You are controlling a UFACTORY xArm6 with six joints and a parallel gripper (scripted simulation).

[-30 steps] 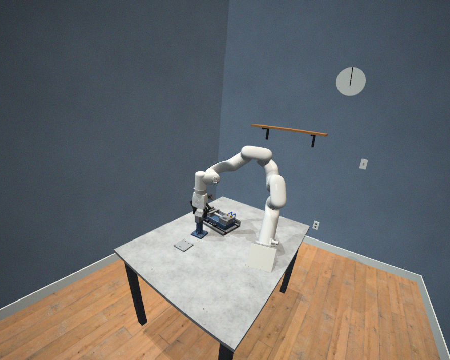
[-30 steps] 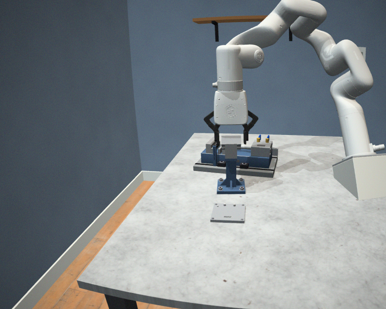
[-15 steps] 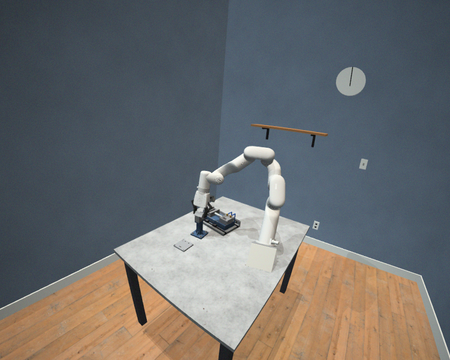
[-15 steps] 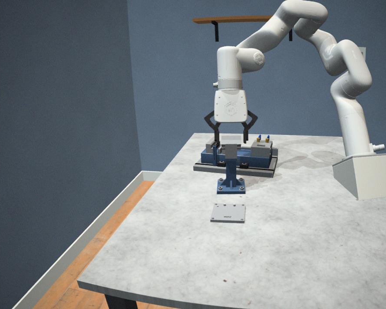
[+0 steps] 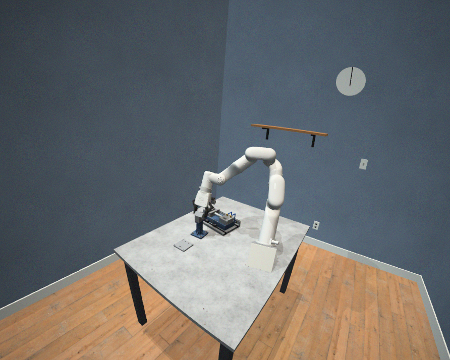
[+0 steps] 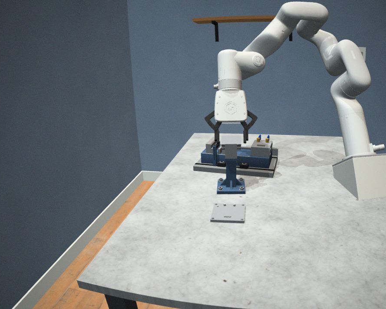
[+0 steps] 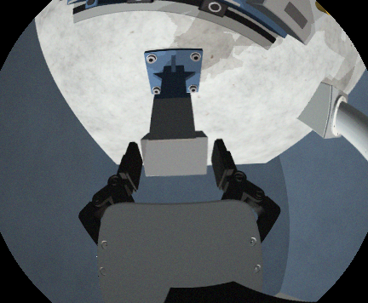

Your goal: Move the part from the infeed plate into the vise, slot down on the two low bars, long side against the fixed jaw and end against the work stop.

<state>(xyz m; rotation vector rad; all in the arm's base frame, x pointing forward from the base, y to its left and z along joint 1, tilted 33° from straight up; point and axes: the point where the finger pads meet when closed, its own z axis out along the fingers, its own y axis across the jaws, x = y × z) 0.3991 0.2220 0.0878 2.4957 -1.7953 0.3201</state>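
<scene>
Right now my hand is 10 mm to the right of the part and 10 mm above it. Round my hand: cylinder rod (10 mm ahead, 200 mm to the right, 90 mm below); then work stop post (90 mm ahead, 130 mm to the right, 110 mm below); then work stop (90 mm ahead, 150 mm to the right, 80 mm below).
</scene>
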